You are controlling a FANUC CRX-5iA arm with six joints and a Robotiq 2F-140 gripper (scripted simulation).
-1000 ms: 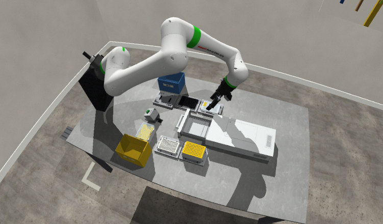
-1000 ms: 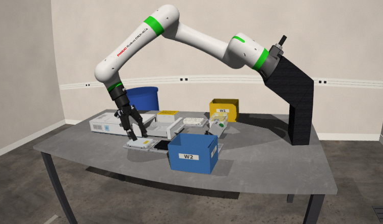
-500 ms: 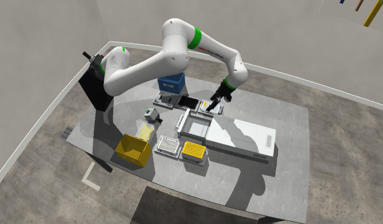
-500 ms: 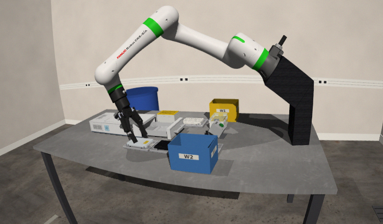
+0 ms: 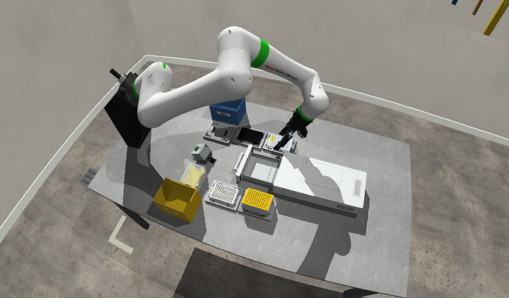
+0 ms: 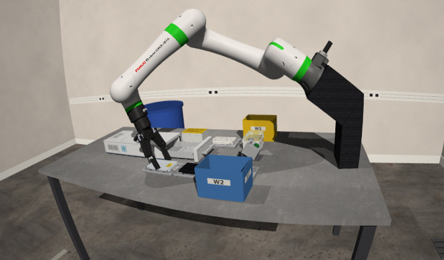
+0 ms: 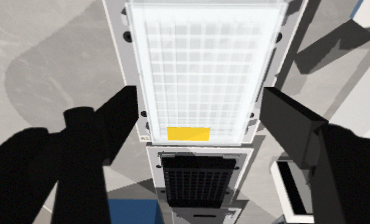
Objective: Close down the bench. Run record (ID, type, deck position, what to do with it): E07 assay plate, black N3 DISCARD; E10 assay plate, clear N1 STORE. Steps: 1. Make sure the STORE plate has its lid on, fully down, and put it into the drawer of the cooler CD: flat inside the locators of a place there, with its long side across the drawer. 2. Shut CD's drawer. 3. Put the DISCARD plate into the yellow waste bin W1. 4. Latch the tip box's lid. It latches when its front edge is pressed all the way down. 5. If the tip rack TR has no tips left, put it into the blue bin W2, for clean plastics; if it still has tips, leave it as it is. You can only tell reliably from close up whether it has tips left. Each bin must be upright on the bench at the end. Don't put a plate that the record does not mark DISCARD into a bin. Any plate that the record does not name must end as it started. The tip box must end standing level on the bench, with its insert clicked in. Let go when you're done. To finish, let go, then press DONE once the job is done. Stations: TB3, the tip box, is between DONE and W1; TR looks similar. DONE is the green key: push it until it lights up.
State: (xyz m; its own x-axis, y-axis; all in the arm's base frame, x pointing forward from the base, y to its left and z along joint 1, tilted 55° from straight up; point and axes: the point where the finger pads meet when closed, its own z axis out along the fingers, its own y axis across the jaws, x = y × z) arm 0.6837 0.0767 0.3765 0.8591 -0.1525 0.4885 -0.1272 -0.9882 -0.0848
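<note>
Right now my hand is 2 cm above the clear lid. The rest, counted from my hand: clear plate (3 cm below); then cooler drawer (5 cm behind, 19 cm to the right, 1 cm below); then black assay plate (17 cm behind, 3 cm to the left, 3 cm below).
</note>
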